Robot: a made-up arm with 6 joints.
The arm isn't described. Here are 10 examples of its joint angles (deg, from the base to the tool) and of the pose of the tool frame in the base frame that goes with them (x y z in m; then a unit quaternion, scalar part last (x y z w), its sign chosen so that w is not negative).
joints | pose
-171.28 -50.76 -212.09 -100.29 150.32 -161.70 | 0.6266 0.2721 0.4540 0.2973 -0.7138 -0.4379 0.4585
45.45 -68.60 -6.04 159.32 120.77 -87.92 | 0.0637 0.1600 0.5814 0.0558 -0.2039 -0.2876 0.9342
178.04 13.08 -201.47 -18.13 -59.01 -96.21 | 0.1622 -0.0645 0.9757 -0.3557 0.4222 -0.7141 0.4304
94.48 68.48 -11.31 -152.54 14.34 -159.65 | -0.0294 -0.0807 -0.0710 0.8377 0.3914 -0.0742 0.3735
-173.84 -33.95 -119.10 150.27 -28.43 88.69 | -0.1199 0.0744 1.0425 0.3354 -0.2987 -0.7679 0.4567
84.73 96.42 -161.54 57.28 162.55 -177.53 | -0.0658 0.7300 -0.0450 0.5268 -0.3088 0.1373 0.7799
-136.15 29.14 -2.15 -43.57 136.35 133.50 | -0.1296 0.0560 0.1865 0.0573 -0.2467 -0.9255 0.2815
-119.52 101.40 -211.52 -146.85 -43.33 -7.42 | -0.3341 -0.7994 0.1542 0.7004 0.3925 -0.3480 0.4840
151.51 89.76 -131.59 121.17 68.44 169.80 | -0.8651 0.3759 -0.2215 0.3927 -0.5676 -0.1301 0.7118
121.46 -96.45 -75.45 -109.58 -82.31 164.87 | 0.0897 -0.4435 0.5890 0.1087 -0.6673 0.0229 0.7364
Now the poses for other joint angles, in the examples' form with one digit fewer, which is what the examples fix.
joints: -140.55 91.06 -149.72 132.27 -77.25 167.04
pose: -0.638 -0.359 -0.080 -0.535 0.743 0.399 0.058
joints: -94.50 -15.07 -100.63 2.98 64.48 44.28
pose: -0.036 -0.512 0.918 0.317 -0.844 0.402 0.160
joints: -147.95 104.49 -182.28 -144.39 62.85 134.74
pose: -0.894 -0.505 0.057 -0.036 -0.440 -0.064 0.895
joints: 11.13 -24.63 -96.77 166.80 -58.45 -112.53
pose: 0.302 0.015 0.773 -0.747 0.400 -0.474 0.240
